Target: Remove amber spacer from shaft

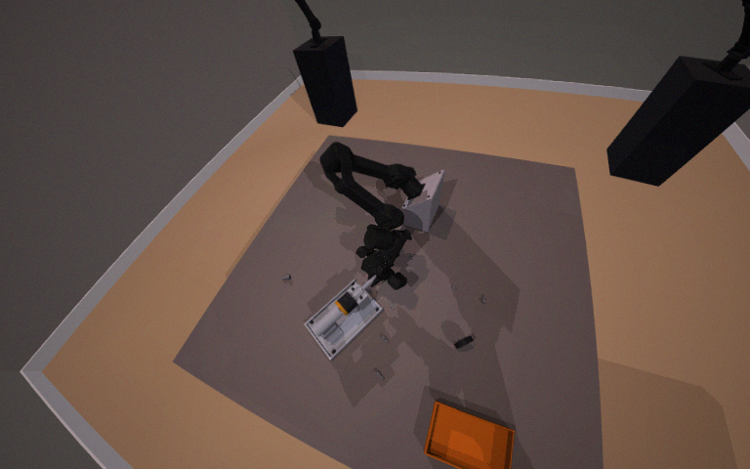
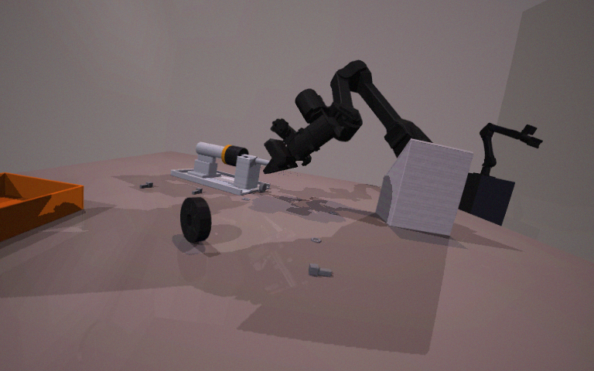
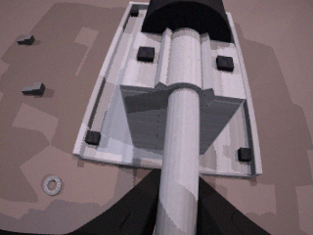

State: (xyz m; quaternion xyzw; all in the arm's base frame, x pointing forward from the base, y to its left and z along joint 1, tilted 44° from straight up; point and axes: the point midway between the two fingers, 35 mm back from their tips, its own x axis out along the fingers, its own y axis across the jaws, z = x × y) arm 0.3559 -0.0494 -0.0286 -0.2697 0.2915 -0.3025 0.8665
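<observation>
Right now the thin grey shaft is 6 cm ahead of my gripper tip, 2 cm to the right of it and 2 cm above it. From my gripper tip the other things lie so: orange tray: 41 cm to the left, 27 cm ahead, 5 cm below; then amber spacer: 11 cm ahead, 4 cm to the right, 2 cm above.
</observation>
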